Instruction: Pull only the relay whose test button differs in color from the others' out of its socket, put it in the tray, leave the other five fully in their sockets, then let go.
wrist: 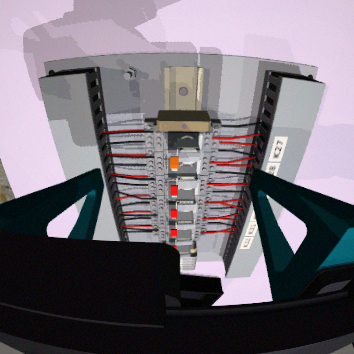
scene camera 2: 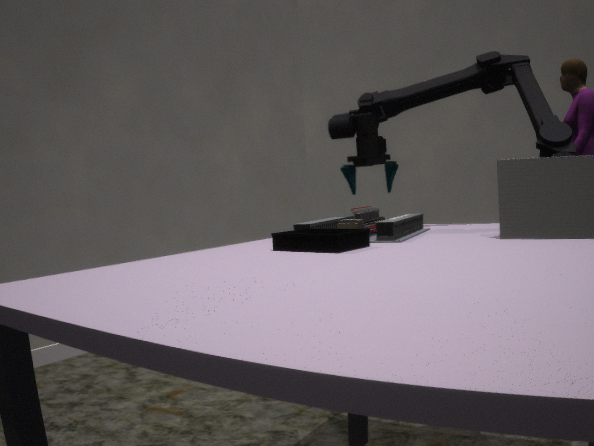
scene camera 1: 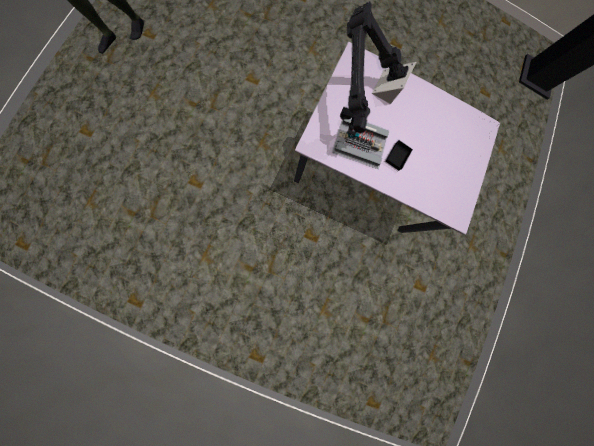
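Where they show: gripper, fingertip midpoint: (wrist: 176, 176) (scene camera 2: 371, 193) (scene camera 1: 351, 130); arm's base, origin of the base link: (scene camera 2: 562, 188) (scene camera 1: 397, 74).
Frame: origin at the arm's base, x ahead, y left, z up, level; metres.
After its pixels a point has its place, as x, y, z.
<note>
The relay with the orange test button (wrist: 174, 163) {0.507, -0.119, -0.030} sits in the socket row, next to the tan end block (wrist: 183, 121) {0.502, -0.142, -0.060} in the wrist view. Several other relays in the row show red buttons, such as this red button (wrist: 174, 191) {0.503, -0.091, -0.030}; the farthest is partly hidden. My gripper (scene camera 1: 356, 134) {0.507, -0.129, 0.002} (scene camera 2: 371, 192) {0.507, -0.129, 0.002} (wrist: 176, 176) {0.507, -0.129, 0.002} is open and empty, its teal fingers on either side of the row and well above it. The black tray (scene camera 1: 399, 155) {0.453, 0.234, -0.097} (scene camera 2: 305, 243) {0.466, 0.281, -0.083} (wrist: 202, 285) {0.417, 0.176, -0.079} lies beside the panel; it looks empty in scene camera 1 and is mostly hidden in the wrist view.
Grey wire ducts (scene camera 2: 402, 227) (wrist: 70, 120) flank the sockets on the grey panel (wrist: 240, 70) {0.453, -0.187, -0.097}. Red and black wires run from sockets to ducts. White labels are on the right duct. The arm's grey mount (scene camera 1: 392, 92) {0.133, 0.013, -0.008} (scene camera 2: 545, 200) {0.034, 0.057, -0.022} stands on the table (scene camera 1: 440, 150) {0.277, 0.493, -0.100}. A person (scene camera 2: 582, 120) stands behind.
</note>
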